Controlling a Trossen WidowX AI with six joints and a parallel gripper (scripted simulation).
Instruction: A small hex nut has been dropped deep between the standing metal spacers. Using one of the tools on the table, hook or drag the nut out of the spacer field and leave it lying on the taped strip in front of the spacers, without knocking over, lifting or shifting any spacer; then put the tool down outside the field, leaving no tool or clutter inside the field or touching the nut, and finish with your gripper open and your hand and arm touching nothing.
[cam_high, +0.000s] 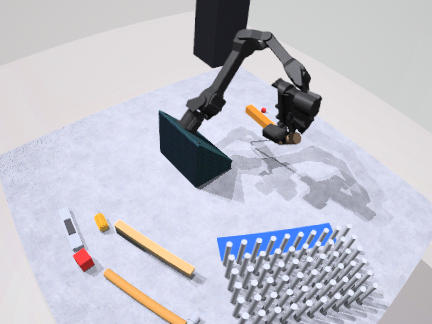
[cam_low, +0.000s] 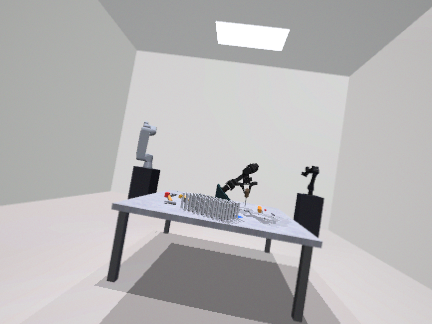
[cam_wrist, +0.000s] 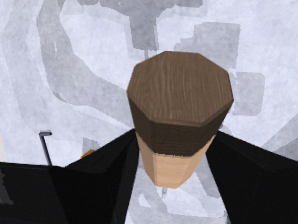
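My gripper tip is now 220 mm short of the blue strip, 180 mm to the left of it and 160 mm above it. Also, from my gripper tip: wooden-handled screwdriver 80 mm behind, 70 mm below; thin metal piece 260 mm to the left, 150 mm below, 150 mm behind; orange bar 240 mm behind, 140 mm to the left, 140 mm below.
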